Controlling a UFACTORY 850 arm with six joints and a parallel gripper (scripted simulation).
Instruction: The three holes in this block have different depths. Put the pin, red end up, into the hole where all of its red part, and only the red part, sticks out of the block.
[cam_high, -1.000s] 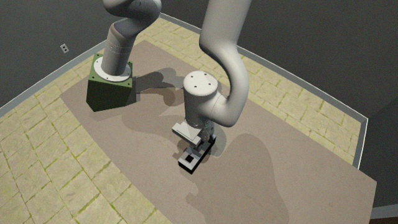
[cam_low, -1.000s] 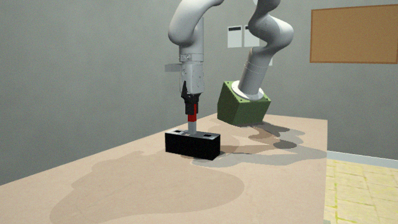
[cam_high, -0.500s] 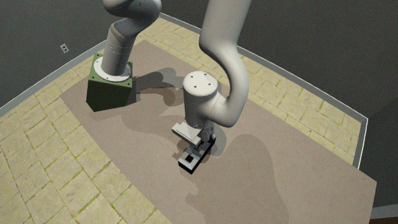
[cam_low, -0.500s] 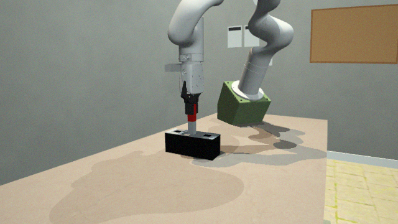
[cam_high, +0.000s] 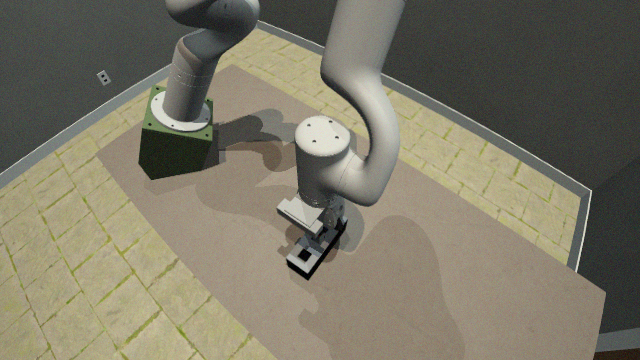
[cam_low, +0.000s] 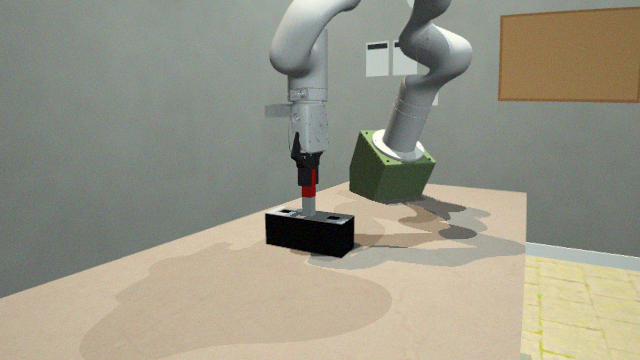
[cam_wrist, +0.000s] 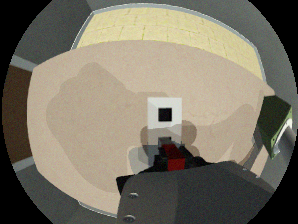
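Now: hand 2 cm above the pin. Also, from my hand: black block (12 cm below).
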